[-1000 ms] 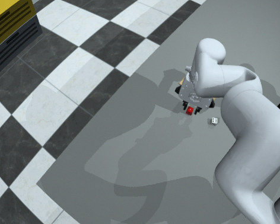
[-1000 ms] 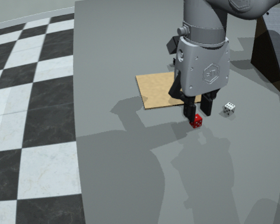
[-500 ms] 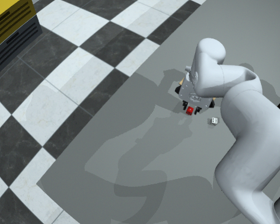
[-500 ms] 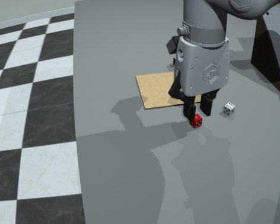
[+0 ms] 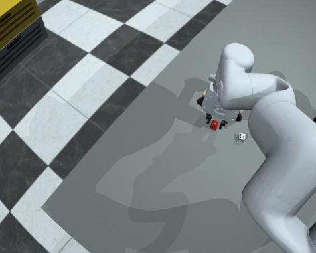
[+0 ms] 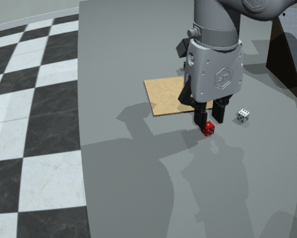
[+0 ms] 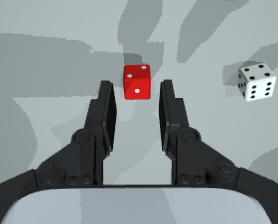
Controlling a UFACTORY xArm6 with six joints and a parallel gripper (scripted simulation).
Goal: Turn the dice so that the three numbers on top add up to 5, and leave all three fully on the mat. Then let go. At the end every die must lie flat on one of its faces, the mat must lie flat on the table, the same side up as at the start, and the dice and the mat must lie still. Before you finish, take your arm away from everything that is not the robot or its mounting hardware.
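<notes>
My hand is 4 cm above the red die. Round my hand: white die 9 cm behind, 4 cm below, 3 cm to the right; then tan mat 14 cm to the right, 4 cm below, 4 cm ahead; then black die 25 cm to the right, 4 cm below, 1 cm behind.
</notes>
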